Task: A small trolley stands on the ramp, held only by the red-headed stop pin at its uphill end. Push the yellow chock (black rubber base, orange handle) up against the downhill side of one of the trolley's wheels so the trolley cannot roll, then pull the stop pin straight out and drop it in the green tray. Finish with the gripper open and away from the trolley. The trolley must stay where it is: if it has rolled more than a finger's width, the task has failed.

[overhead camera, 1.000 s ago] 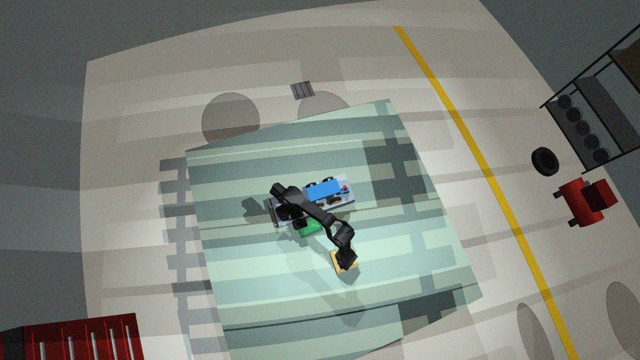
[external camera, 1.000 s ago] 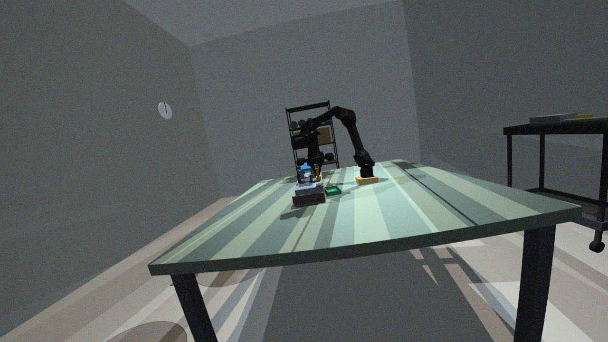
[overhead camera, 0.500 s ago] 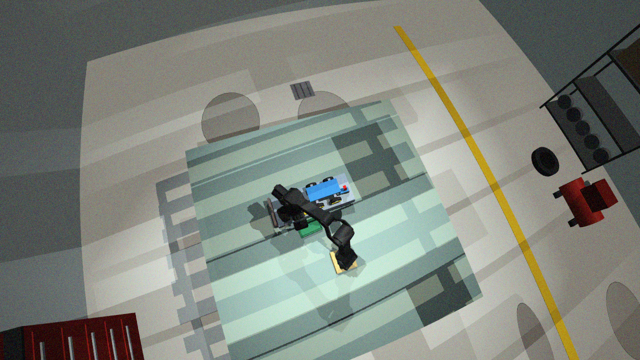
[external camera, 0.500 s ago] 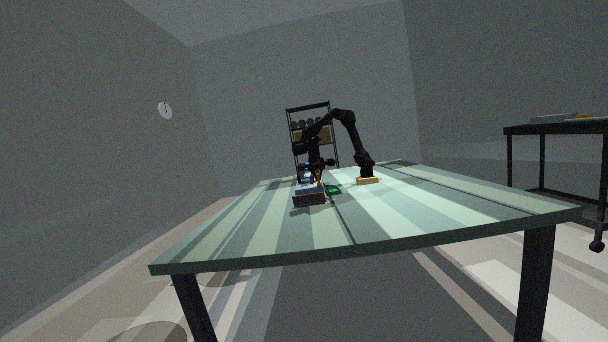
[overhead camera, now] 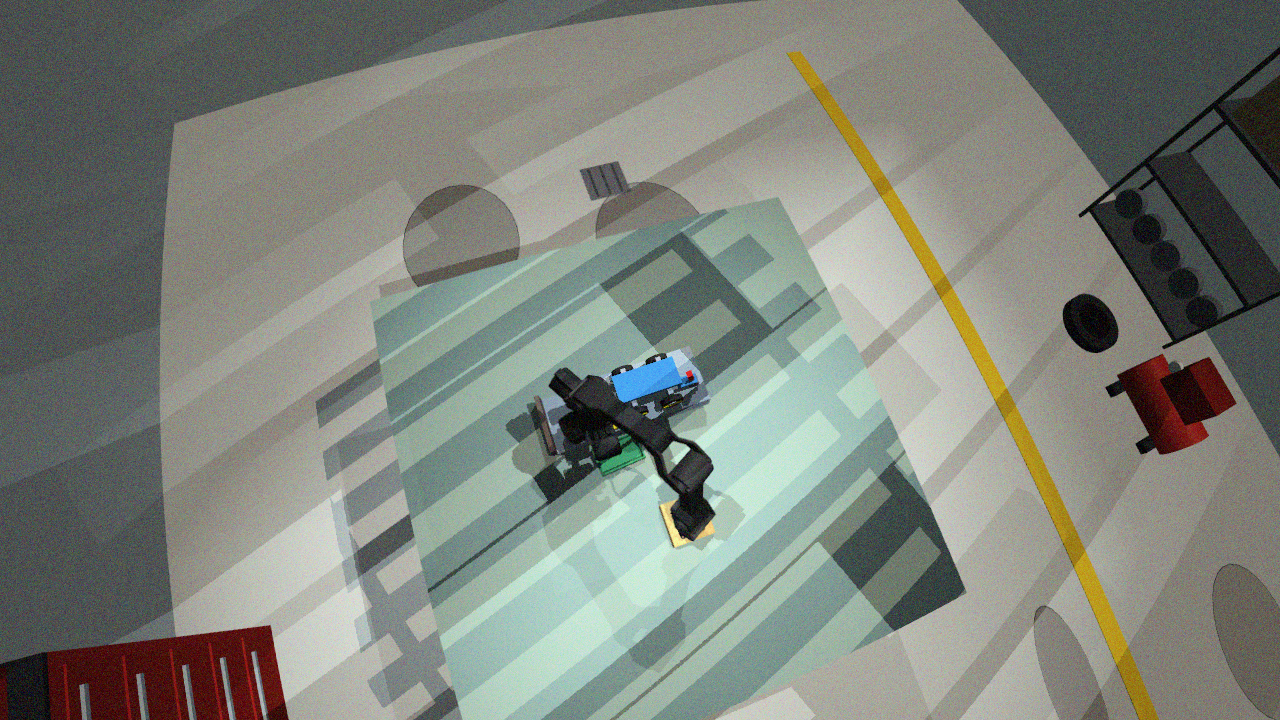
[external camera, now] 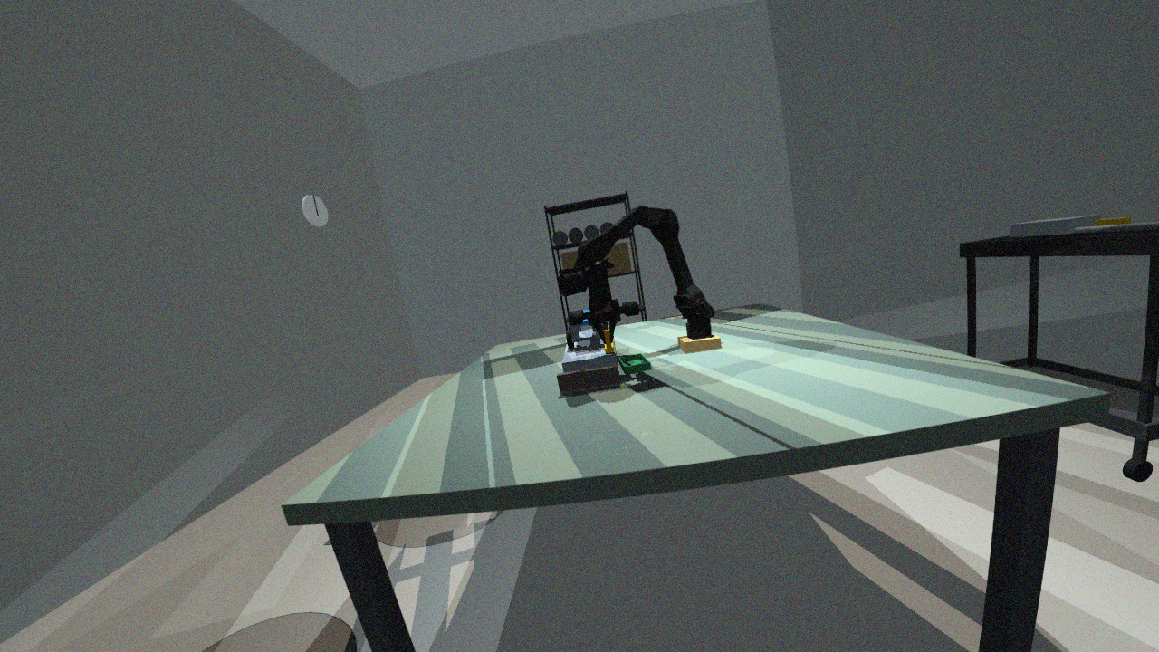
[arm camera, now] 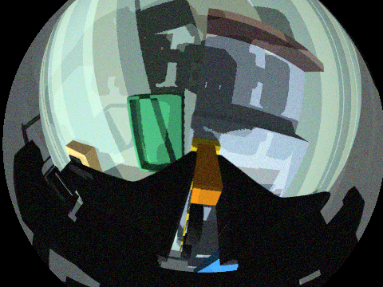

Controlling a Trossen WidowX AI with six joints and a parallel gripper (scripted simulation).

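Now: gripper tip 25 cm to the left of the red-headed stop pin, 4 cm below it and 2 cm short of it. Also, from my gripper tip: green tray 9 cm below, 6 cm behind, 2 cm to the right; then yellow chock 2 cm to the right; then brown lip 12 cm to the left, 7 cm ahead, 5 cm below.
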